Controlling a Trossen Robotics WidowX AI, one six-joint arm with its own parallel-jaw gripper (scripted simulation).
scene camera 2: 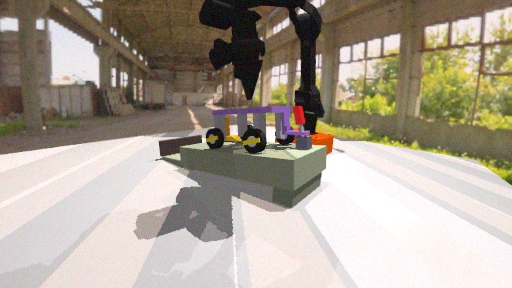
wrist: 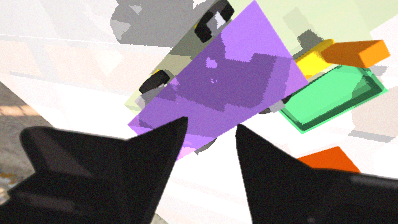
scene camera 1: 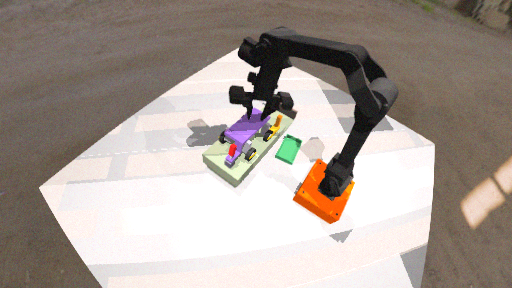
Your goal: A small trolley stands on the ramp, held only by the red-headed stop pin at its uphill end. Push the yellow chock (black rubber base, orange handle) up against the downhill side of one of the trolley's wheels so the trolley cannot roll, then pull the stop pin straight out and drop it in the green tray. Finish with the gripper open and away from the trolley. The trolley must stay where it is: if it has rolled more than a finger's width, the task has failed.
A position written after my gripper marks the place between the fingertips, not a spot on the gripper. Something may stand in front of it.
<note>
In view: my gripper (scene camera 2: 249, 98), a purple trolley (wrist: 245, 70) and a chock (wrist: 363, 54).
My gripper shows as well in the wrist view (wrist: 211, 125) and in scene camera 1 (scene camera 1: 254, 119).
</note>
